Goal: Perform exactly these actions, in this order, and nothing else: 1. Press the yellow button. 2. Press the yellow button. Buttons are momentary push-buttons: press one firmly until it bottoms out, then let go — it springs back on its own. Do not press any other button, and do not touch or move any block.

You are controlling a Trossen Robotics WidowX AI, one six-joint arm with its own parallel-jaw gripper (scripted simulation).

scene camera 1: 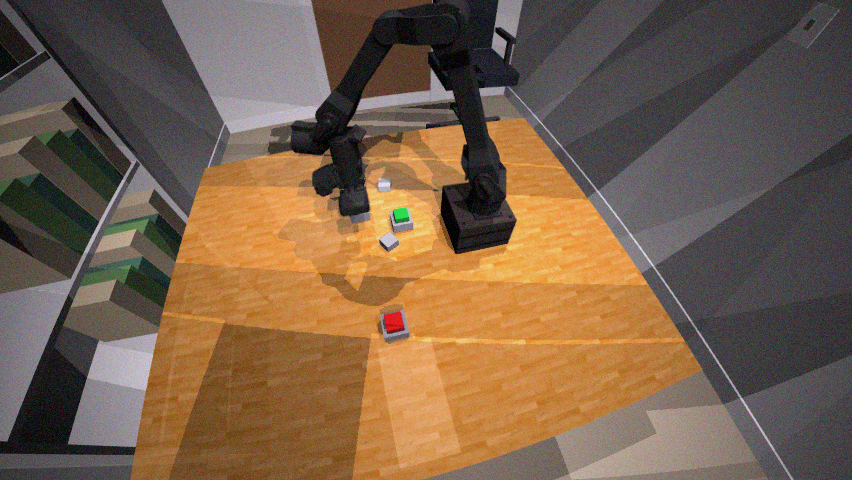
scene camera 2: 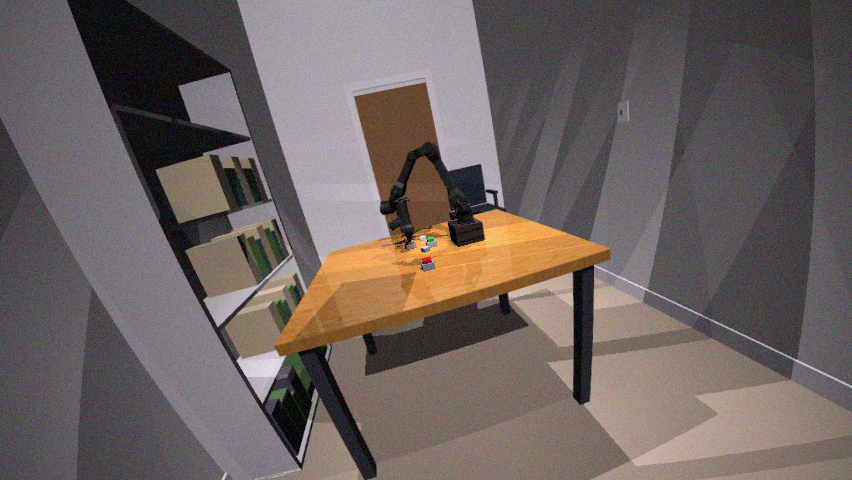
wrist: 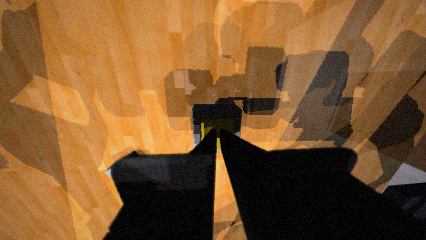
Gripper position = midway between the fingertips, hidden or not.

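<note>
What you'd see in scene camera 1 is the gripper (scene camera 1: pixel 357 206), and the wrist view has the gripper (wrist: pixel 217 133) too.
</note>
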